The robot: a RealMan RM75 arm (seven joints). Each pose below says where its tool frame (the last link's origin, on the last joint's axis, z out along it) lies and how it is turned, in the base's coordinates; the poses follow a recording.
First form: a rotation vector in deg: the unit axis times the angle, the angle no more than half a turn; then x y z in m.
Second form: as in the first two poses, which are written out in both.
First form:
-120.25 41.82 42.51 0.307 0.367 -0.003
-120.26 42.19 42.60 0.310 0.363 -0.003
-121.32 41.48 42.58 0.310 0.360 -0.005
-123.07 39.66 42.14 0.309 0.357 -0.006
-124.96 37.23 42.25 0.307 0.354 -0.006
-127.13 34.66 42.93 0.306 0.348 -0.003
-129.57 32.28 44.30 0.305 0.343 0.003
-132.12 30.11 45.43 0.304 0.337 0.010
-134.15 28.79 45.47 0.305 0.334 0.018
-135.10 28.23 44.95 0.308 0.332 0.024
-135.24 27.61 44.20 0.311 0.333 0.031
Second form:
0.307 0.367 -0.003 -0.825 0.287 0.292 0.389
0.310 0.363 -0.003 -0.825 0.289 0.292 0.388
0.310 0.360 -0.005 -0.830 0.284 0.291 0.382
0.309 0.357 -0.006 -0.839 0.270 0.287 0.375
0.307 0.354 -0.006 -0.848 0.253 0.287 0.366
0.306 0.348 -0.003 -0.858 0.234 0.290 0.354
0.305 0.343 0.003 -0.867 0.216 0.297 0.336
0.304 0.337 0.010 -0.876 0.200 0.301 0.318
0.305 0.334 0.018 -0.884 0.190 0.300 0.305
0.308 0.332 0.024 -0.888 0.186 0.295 0.299
0.311 0.333 0.031 -0.890 0.182 0.291 0.301

